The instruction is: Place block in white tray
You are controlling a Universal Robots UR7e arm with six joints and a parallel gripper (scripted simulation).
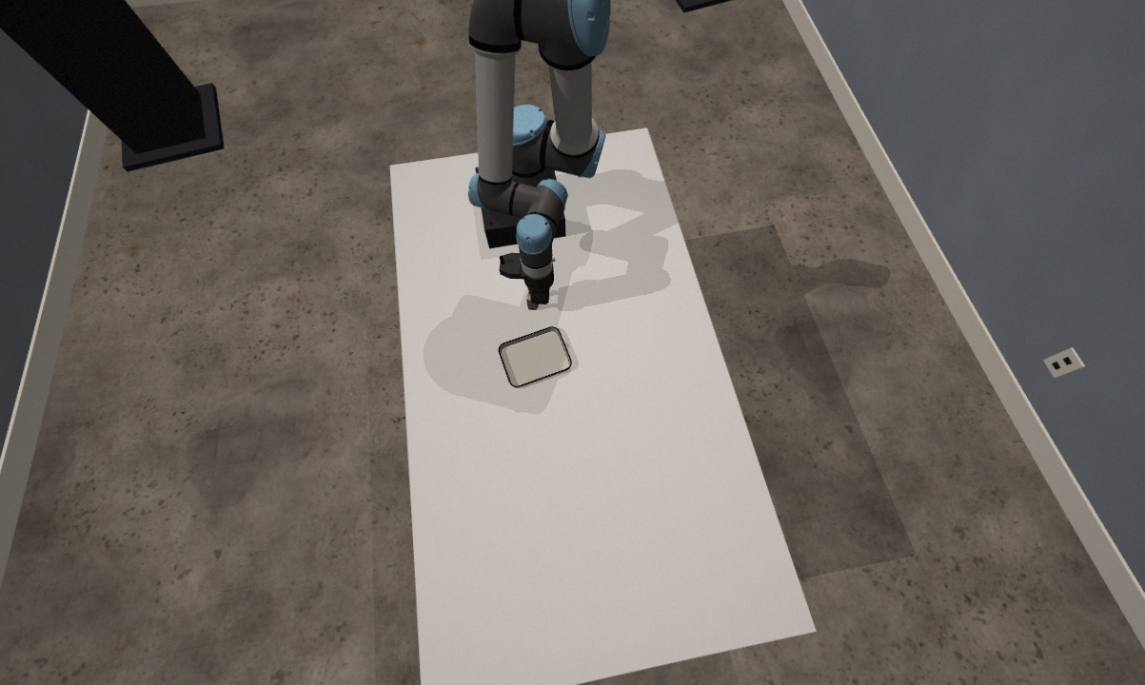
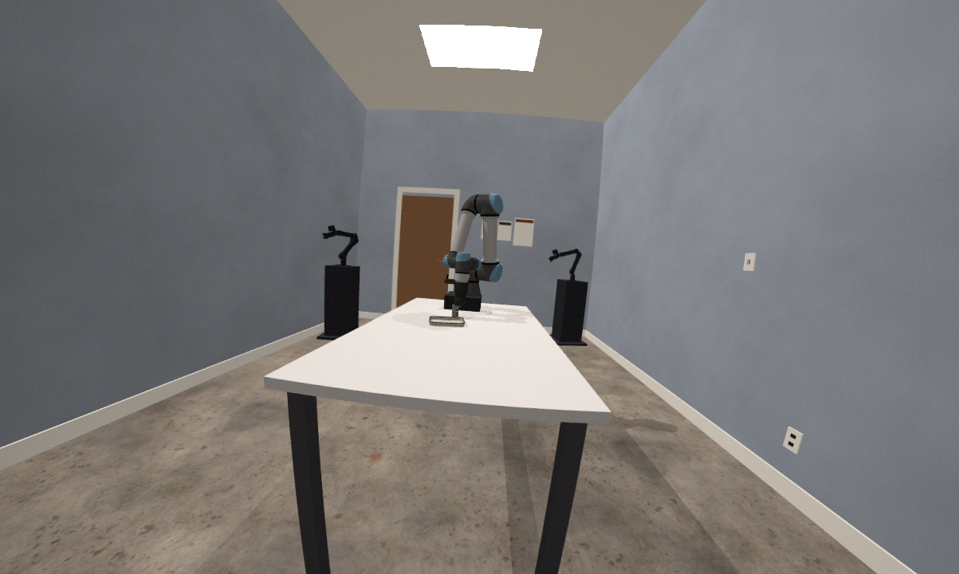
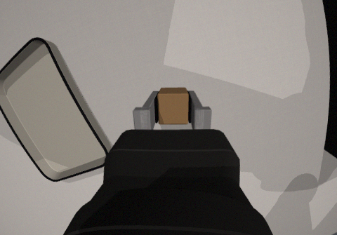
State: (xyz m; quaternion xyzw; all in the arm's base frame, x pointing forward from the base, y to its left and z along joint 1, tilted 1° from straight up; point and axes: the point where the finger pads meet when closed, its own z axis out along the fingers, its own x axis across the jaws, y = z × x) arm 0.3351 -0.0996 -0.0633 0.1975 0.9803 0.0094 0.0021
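Now: hand right at the small brown block. Round my hand: white tray 16 cm ahead, 5 cm to the right, 1 cm below.
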